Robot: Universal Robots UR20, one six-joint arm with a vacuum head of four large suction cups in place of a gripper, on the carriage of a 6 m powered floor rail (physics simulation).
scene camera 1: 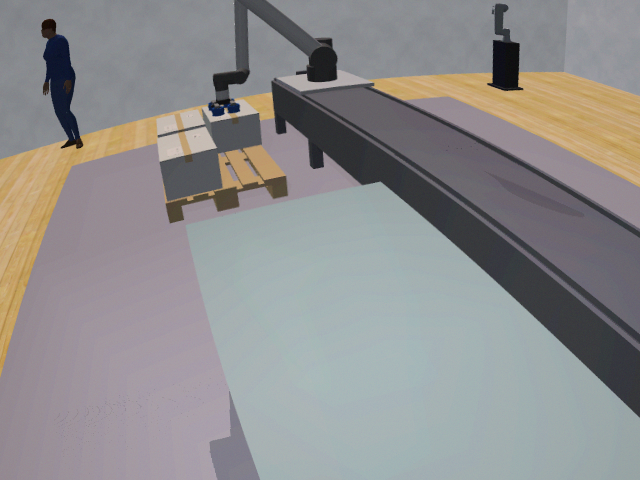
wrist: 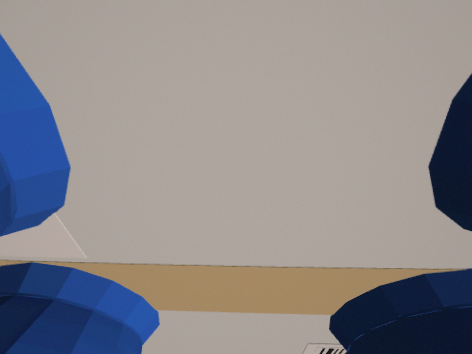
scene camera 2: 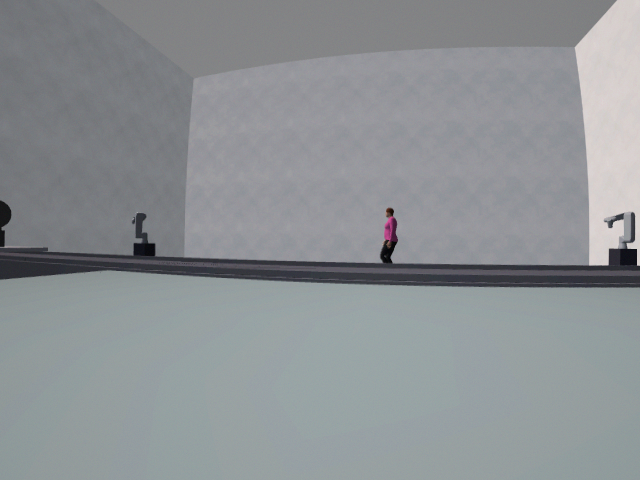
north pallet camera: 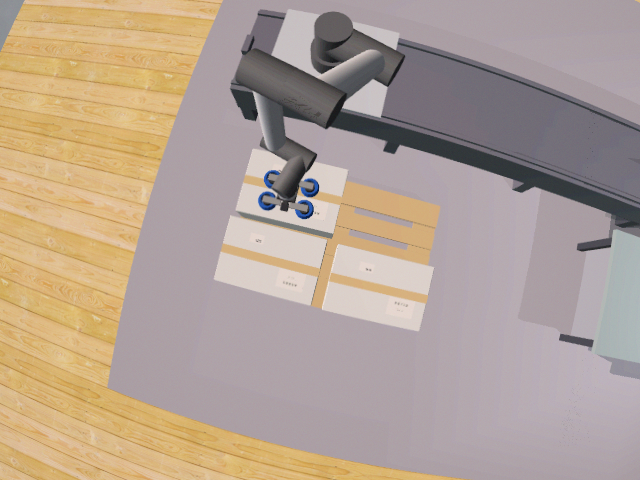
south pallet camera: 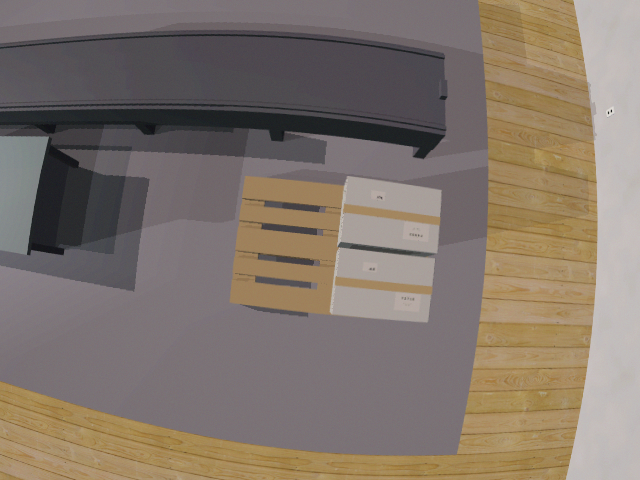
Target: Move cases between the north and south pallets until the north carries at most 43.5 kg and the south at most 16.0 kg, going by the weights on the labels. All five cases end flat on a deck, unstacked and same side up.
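Places are measured from the arm's base along level axes (x left, y back, z up), in centimetres.
Pixels of known places: end effector, tool point: (wrist: 243,215); arm's base, origin of the base link: (scene camera 1: 322,79).
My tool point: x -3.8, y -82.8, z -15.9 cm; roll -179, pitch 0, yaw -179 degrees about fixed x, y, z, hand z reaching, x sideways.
Observation:
For each thing: its middle in the pictures, then the offset to it from my tool point. "spot": a spot on its surface instead. Level surfaces: height alone.
- white taped case, body centre: (wrist: 234,170) (north pallet camera: 293,194) (scene camera 1: 229,124) dz -10.8, dx +0.8, dy +3.4 cm
- north pallet, surface spot: (north pallet camera: 387,196) spot: dz -26.8, dx +56.1, dy +19.7 cm
- pale table, its level: dz +11.9 cm
My gripper (scene camera 1: 224,107) (north pallet camera: 285,194) (wrist: 240,240), four blue suction cups, is shut on a white taped case (scene camera 1: 235,133) (north pallet camera: 330,180) (wrist: 240,125). The case is level at the back left of the north pallet (scene camera 1: 266,164) (north pallet camera: 387,196); I cannot tell whether a small gap remains under it. One case (scene camera 1: 193,118) (north pallet camera: 253,268) lies front left and another (scene camera 1: 191,173) (north pallet camera: 356,299) front right on that pallet. The south pallet (south pallet camera: 281,241) bears two cases (south pallet camera: 382,229) (south pallet camera: 367,299) side by side on its right half. Label weights are too small to read.
The rail (scene camera 1: 465,155) (north pallet camera: 491,98) (south pallet camera: 232,67) runs behind both pallets. A pale table (scene camera 1: 361,310) (scene camera 2: 336,361) (north pallet camera: 620,299) (south pallet camera: 15,196) stands between them. People (scene camera 1: 61,62) (scene camera 2: 390,229) stand farther off.

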